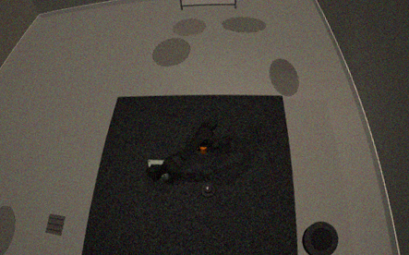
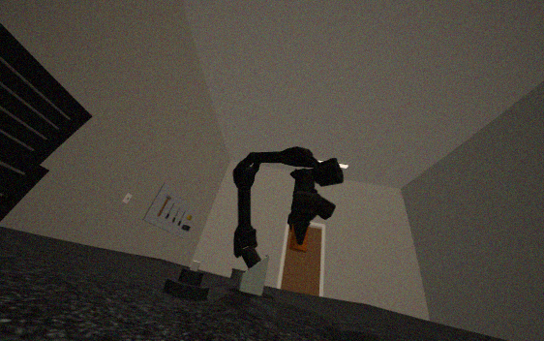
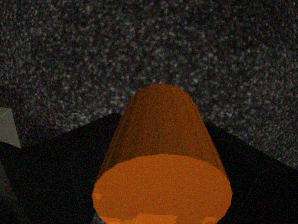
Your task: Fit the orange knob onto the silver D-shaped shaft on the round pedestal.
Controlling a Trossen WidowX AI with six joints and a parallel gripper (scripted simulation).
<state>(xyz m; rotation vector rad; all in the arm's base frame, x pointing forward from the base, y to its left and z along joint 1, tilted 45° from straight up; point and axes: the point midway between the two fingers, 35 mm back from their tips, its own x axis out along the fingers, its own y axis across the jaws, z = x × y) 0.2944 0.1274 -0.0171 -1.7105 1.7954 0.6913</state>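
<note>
Now: the round pedestal 20 mm ahead of my gripper tip, 210 mm to the right of it and 110 mm below it. Also, from my gripper tip: orange knob (30 mm above).
</note>
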